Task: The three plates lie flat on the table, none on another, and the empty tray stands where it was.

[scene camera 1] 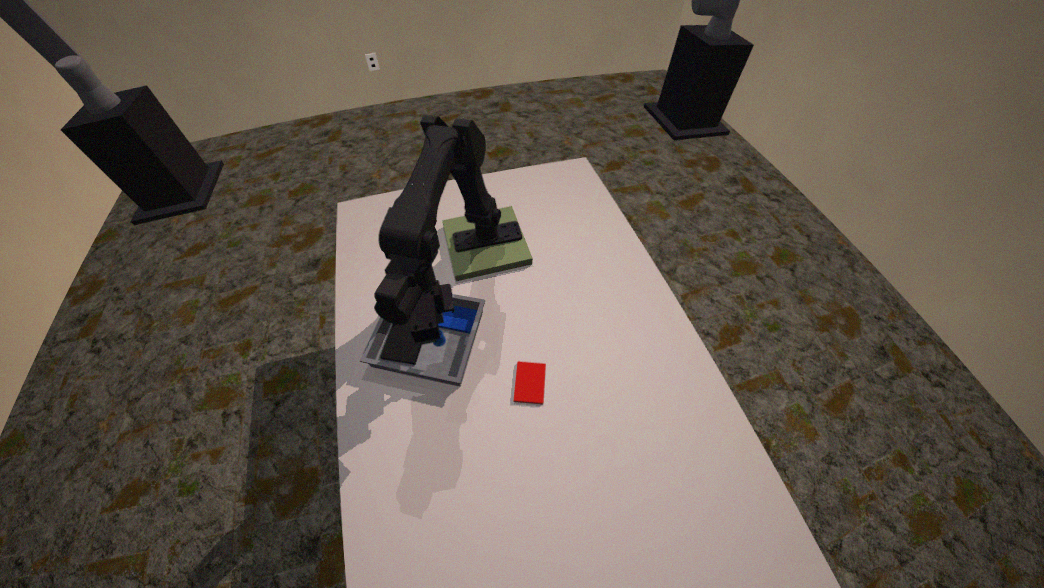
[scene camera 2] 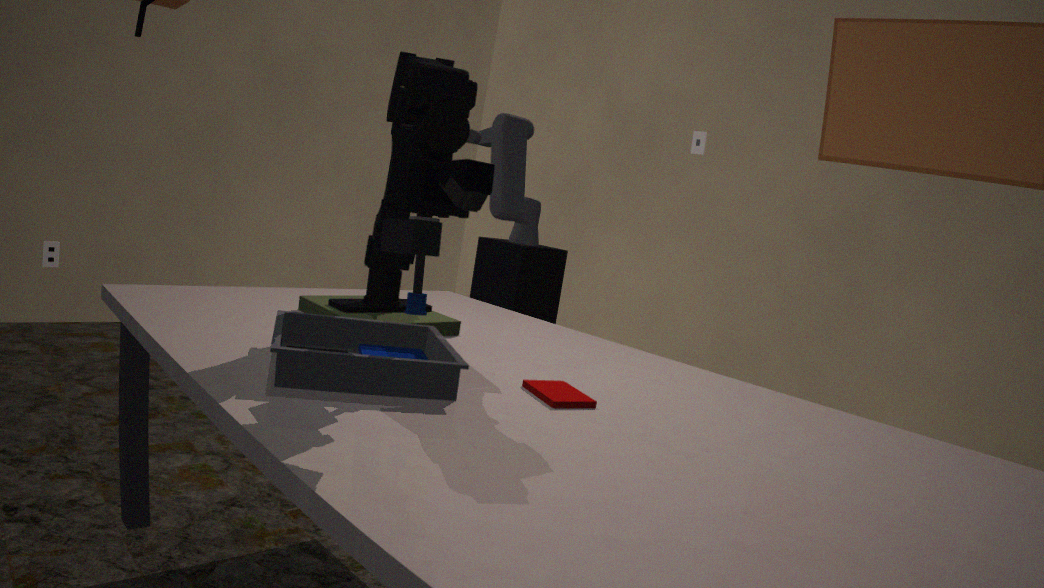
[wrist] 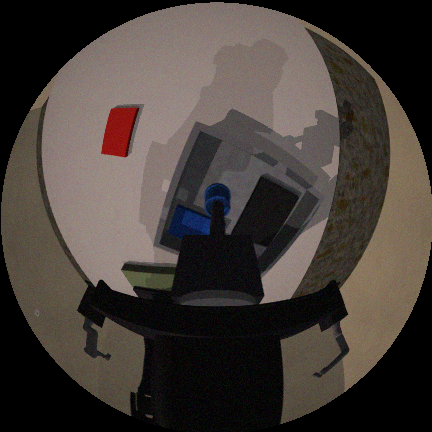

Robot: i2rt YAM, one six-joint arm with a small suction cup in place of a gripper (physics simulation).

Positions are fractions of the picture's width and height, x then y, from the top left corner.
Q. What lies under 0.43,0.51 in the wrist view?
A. A blue plate.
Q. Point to the suction cup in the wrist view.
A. At 0.49,0.44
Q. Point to a red plate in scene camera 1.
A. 0.51,0.64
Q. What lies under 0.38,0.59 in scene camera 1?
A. A black plate.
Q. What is the suction cup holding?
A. Nothing.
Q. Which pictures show the red plate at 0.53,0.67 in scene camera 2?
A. Scene camera 1, scene camera 2 and the wrist view: all of them.
